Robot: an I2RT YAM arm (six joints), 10 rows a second.
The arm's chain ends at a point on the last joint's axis. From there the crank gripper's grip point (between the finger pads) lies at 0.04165 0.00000 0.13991 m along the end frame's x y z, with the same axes.
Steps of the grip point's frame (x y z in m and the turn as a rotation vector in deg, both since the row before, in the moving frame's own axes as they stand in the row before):
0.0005 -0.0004 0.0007 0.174 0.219 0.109
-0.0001 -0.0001 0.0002 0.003 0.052 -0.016
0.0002 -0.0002 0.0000 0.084 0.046 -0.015
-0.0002 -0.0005 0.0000 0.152 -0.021 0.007
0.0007 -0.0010 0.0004 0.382 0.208 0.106
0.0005 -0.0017 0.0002 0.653 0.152 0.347
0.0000 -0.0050 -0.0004 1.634 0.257 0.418
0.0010 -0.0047 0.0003 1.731 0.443 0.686
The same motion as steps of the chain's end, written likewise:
0.0000 -0.0001 0.0009 0.174 0.219 0.109
-0.0002 -0.0001 0.0002 0.003 0.052 -0.016
0.0001 0.0000 0.0000 0.084 0.046 -0.015
-0.0001 -0.0001 0.0000 0.152 -0.021 0.007
0.0002 -0.0001 0.0006 0.382 0.208 0.106
0.0001 -0.0004 0.0003 0.653 0.152 0.347
-0.0006 -0.0013 -0.0002 1.634 0.257 0.418
-0.0001 -0.0010 0.0007 1.731 0.443 0.686

